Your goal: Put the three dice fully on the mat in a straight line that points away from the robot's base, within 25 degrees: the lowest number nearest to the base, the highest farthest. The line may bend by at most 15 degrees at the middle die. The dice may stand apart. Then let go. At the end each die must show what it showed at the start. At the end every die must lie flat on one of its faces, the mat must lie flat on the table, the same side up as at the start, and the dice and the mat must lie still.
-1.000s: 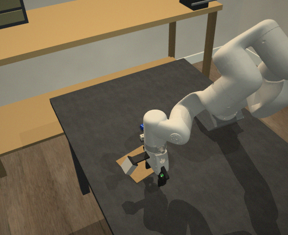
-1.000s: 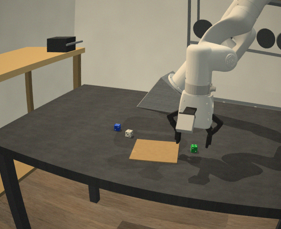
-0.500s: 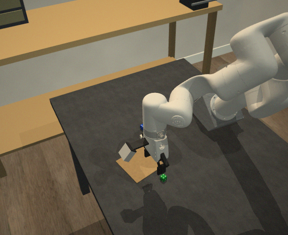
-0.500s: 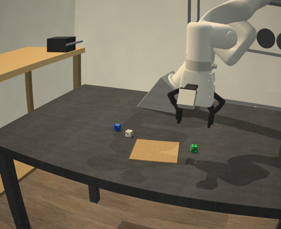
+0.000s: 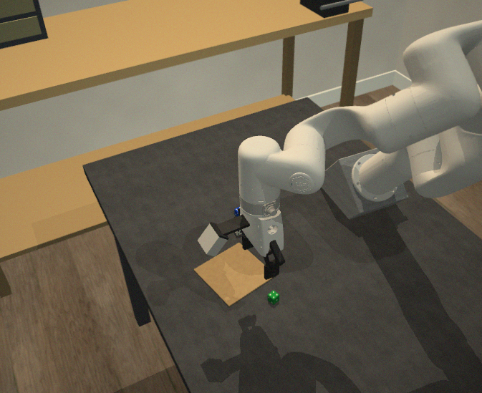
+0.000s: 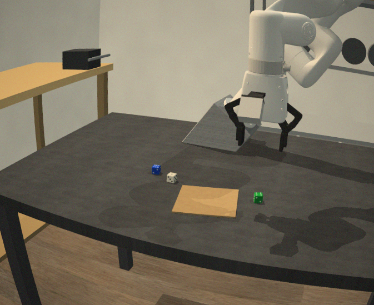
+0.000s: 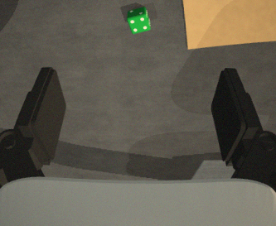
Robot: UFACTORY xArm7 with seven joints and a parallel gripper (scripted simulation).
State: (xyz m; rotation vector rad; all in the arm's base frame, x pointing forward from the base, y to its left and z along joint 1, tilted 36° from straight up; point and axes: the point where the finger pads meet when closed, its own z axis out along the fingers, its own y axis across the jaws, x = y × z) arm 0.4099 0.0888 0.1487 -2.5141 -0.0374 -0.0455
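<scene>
Right now the white die is 23 cm to the right of my hand, 15 cm below it and 6 cm behind it. Also, from my hand: green die: 15 cm below, 3 cm behind; tan square mat: 16 cm below, 11 cm to the right, 1 cm ahead; blue die: 29 cm to the right, 15 cm below, 9 cm behind.
</scene>
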